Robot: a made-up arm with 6 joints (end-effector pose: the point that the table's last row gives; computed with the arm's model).
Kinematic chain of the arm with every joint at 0, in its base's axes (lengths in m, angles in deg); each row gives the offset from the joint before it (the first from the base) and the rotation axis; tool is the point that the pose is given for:
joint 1: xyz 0 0 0.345 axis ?
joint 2: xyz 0.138 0 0 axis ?
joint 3: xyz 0 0 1.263 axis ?
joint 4: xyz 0 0 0.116 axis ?
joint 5: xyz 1.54 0 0 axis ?
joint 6: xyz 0.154 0 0 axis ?
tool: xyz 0 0 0
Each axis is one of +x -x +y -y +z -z.
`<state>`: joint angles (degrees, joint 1 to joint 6).
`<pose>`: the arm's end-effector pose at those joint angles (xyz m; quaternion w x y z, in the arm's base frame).
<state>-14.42 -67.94 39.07 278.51 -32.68 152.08</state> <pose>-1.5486 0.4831 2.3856 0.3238 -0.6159 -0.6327 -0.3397</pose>
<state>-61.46 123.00 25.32 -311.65 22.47 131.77</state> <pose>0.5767 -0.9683 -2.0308 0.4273 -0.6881 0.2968 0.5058</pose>
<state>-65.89 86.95 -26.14 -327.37 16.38 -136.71</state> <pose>0.3799 -0.7915 -1.2002 0.0206 -0.7326 -0.1218 0.6693</pose>
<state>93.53 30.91 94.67 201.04 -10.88 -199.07</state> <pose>-0.0970 1.4028 3.0089 0.5332 0.4164 -0.4350 0.5942</pose>
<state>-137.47 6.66 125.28 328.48 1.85 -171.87</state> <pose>0.4643 0.4294 3.0288 0.7527 0.3363 -0.3913 0.4090</pose>
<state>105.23 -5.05 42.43 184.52 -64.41 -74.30</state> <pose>-0.2536 0.8897 2.9591 0.7078 0.1158 -0.6795 -0.1547</pose>
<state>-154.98 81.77 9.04 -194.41 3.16 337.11</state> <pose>-1.8058 -0.8451 -1.0596 0.6254 0.0250 0.7701 -0.1237</pose>
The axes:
joint 1: +z
joint 2: +y
joint 3: -y
joint 4: -x
joint 5: -y
joint 6: -x

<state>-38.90 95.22 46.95 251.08 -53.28 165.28</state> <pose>2.0956 -1.5409 -0.8841 0.9548 -0.2381 0.1078 0.1413</pose>
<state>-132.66 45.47 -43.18 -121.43 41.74 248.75</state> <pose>-0.8368 -0.7790 -0.4223 0.5761 0.2662 0.7466 0.1994</pose>
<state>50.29 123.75 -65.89 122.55 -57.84 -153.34</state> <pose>-0.1979 -0.4103 -0.2686 0.3465 -0.6800 0.6431 -0.0631</pose>
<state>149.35 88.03 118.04 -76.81 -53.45 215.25</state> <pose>-2.4438 1.3082 1.2805 0.0298 0.1962 -0.9576 0.2091</pose>
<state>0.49 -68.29 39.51 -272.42 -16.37 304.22</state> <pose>-1.6596 -0.0576 2.3843 0.5983 -0.0474 -0.7430 -0.2962</pose>
